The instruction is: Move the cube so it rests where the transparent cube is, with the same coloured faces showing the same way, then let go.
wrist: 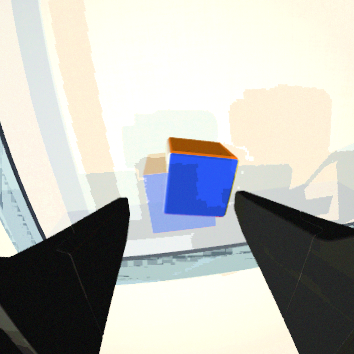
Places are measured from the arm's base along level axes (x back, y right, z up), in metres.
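Pixels of known places: gripper, fingertip midpoint: (181,202).
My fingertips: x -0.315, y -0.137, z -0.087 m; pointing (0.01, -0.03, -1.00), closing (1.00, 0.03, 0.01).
Note:
For each thing: its middle in the pictures, then the offset to it from my fingertips. Level surfaces: height alone.
- solid cube, body centre: (194,174) dx +0.012, dy +0.000, dz -0.035 m
- transparent cube, body centre: (178,187) dx +0.001, dy -0.009, dz -0.035 m
- glossy pale table top, its level: dz -0.055 m
The solid cube (201,185) is near the middle of the wrist view, with a blue face towards the camera and an orange face along its upper side. The transparent cube (155,202) shows pale blue with a pale orange upper side. It is partly hidden behind the solid cube and sticks out to its left and below, turned slightly differently. My gripper (181,202) is open, with one black finger on each side of the view. The solid cube appears beyond the fingertips, closer to the right one, and is not held.
A glossy pale table top (165,60) with blurred reflections lies around the cubes. Its dark-lined edge with a bluish-grey rim (190,267) curves across below the cubes and up the left side. A pale surface shows beyond that edge.

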